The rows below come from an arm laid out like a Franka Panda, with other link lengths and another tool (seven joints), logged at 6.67 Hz.
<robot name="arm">
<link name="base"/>
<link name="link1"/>
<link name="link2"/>
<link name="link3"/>
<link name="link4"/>
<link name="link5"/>
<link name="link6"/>
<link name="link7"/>
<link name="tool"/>
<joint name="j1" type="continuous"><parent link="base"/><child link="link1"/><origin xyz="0 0 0.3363"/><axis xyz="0 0 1"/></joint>
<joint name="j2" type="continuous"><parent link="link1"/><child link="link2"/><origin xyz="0 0 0"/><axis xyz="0 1 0"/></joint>
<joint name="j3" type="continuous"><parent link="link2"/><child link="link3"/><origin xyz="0 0 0.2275"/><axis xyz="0 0 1"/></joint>
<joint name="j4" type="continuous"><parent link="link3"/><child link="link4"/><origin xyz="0.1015 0 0"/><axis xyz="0 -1 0"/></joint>
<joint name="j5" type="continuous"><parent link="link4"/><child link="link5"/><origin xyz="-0.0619 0 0.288"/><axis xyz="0 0 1"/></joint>
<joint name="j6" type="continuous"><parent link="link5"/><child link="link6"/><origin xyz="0 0 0"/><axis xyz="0 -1 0"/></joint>
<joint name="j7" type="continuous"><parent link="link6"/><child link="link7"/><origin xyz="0.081 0 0"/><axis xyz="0 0 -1"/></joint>
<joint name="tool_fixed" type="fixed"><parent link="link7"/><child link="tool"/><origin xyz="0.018 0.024 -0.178" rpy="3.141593 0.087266 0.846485"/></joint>
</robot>
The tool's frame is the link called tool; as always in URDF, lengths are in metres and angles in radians. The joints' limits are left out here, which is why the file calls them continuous.
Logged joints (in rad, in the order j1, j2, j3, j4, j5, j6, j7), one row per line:
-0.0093, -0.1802, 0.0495, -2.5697, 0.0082, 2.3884, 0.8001
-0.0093, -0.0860, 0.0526, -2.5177, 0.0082, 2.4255, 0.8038
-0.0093, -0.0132, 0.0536, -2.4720, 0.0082, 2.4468, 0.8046
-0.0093, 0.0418, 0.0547, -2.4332, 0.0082, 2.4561, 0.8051
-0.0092, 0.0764, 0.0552, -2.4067, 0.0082, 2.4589, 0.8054
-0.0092, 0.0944, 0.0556, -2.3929, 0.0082, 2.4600, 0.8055
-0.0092, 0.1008, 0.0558, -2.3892, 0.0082, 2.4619, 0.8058
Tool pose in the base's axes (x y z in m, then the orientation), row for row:
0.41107, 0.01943, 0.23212, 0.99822, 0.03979, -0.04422, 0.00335
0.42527, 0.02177, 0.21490, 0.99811, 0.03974, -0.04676, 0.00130
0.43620, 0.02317, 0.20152, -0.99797, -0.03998, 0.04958, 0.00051
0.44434, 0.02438, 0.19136, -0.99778, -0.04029, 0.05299, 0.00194
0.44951, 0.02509, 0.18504, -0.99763, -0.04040, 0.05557, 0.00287
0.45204, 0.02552, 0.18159, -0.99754, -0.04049, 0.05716, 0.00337
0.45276, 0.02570, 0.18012, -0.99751, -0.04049, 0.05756, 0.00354
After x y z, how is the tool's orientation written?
As a quaternion, x y z w.
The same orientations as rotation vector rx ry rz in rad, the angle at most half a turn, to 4 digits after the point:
3.1293, 0.1247, -0.1386
3.1331, 0.1247, -0.1468
-3.1342, -0.1256, 0.1557
-3.1308, -0.1264, 0.1663
-3.1284, -0.1267, 0.1743
-3.1272, -0.1269, 0.1792
-3.1267, -0.1269, 0.1804

